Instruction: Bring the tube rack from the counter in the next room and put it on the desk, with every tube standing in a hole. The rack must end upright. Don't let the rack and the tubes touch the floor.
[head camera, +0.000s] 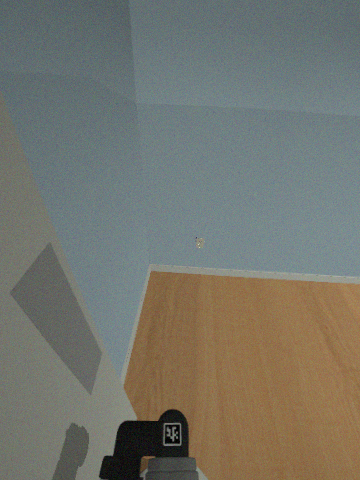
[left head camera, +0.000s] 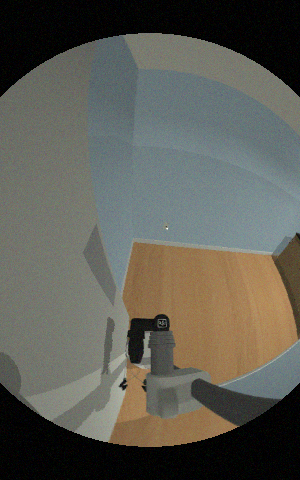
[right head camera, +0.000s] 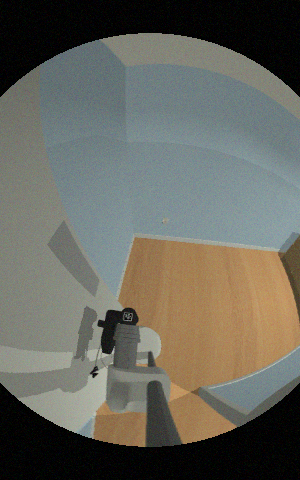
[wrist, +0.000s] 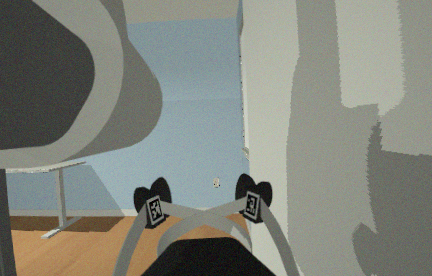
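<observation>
My gripper is open, with its two dark fingertips wide apart and no object between them. It hangs beside a pale wall-like surface, which is on its right in the wrist view. A white desk shows in part at the left of the wrist view, farther off against the blue wall, with one leg and the edge of its top visible. The arm housing hides the rest of it. The tube rack, its tubes and the counter do not show in these views.
The pale surface stands close at the left of the head views, with robot shadows on it. A blue wall with a small outlet rises ahead. Brown furniture shows at the right edge.
</observation>
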